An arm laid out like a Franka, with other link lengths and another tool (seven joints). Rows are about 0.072 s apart.
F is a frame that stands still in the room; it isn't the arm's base.
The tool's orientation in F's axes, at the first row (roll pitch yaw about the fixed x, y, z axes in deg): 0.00 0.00 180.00
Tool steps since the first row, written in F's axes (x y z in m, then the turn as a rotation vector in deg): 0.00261 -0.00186 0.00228 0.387 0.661 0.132; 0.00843 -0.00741 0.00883 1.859 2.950 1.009; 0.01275 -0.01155 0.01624 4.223 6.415 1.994; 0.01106 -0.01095 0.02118 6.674 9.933 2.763
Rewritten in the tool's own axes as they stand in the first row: -0.00261 0.00186 0.00228 -0.387 -0.661 0.132; -0.00843 0.00741 0.00883 -1.859 -2.950 1.009; -0.01275 0.01155 0.01624 -4.223 -6.415 1.994; -0.01106 0.01095 0.02118 -6.674 -9.933 2.763
